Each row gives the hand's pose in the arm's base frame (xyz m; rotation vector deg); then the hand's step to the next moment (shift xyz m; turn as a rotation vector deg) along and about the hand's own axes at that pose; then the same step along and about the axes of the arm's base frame.
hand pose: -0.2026 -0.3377 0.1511 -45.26 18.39 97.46
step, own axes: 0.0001 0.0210 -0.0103 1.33 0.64 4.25
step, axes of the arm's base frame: -0.0163 -0.0121 -0.0117 -2.14 3.33 2.13
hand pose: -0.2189 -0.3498 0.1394 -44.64 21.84 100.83
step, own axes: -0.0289 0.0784 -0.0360 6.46 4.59 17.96
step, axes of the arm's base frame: -0.0574 -0.0686 -0.0168 -10.96 14.07 8.19
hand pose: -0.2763 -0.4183 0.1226 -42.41 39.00 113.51
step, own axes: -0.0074 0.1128 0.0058 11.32 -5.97 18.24
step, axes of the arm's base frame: -0.0967 -0.0513 0.0288 -3.88 21.73 3.04
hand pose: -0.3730 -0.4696 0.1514 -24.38 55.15 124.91
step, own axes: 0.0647 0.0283 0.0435 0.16 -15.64 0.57
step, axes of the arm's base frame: -0.0660 0.0494 0.0087 11.09 7.92 -7.70
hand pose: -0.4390 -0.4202 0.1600 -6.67 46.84 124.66
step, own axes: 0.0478 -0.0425 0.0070 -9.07 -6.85 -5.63
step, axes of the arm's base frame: -0.0012 0.0555 -0.0325 10.05 -5.95 -4.95
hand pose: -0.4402 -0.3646 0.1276 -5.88 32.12 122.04
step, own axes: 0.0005 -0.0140 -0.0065 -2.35 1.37 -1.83
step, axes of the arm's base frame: 0.0100 0.0044 -0.0109 0.05 -3.24 -0.50
